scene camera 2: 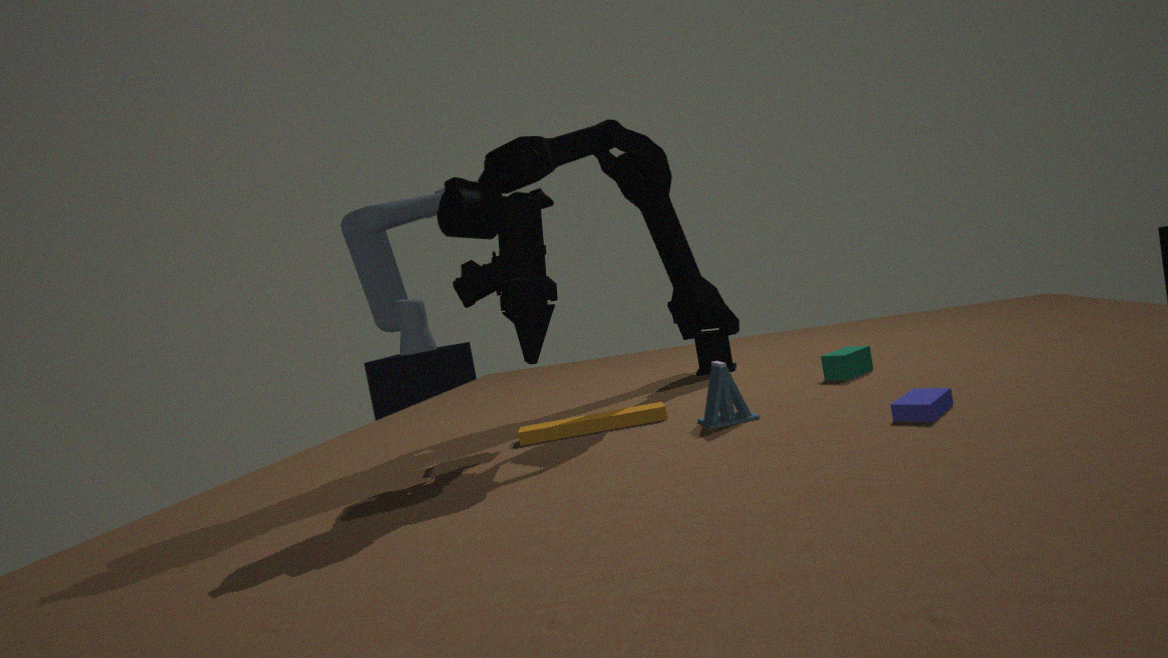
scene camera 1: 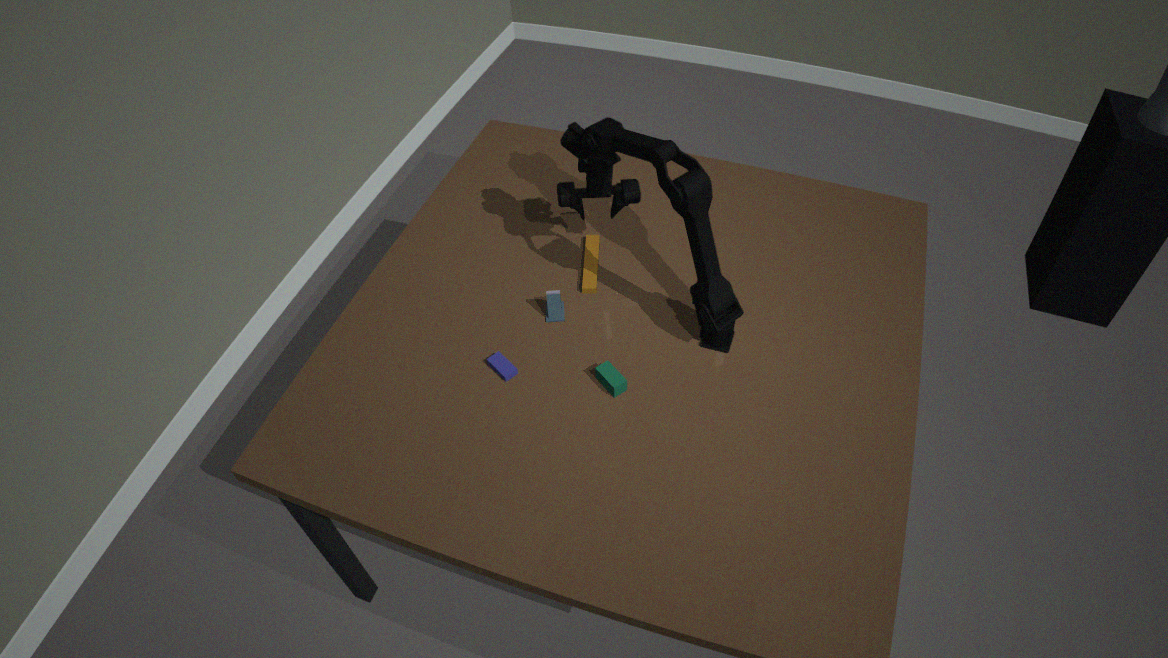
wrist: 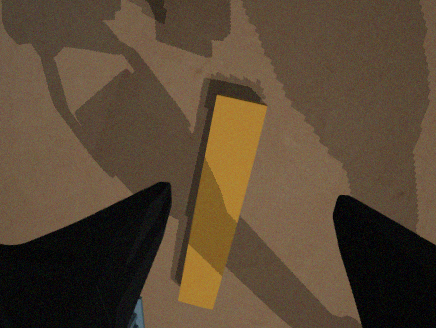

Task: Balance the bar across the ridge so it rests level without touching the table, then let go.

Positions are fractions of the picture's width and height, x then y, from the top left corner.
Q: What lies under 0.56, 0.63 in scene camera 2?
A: A yellow bar.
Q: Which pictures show the green block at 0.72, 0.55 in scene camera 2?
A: Scene camera 2 and scene camera 1 only.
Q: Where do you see a green block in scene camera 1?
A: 0.52, 0.57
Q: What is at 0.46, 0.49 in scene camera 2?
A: My gripper.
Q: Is my gripper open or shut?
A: Open.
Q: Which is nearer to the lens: the green block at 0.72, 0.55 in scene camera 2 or the purple block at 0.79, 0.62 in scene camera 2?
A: The purple block.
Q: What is my gripper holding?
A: Nothing.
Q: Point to a yellow bar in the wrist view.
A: At 0.54, 0.39
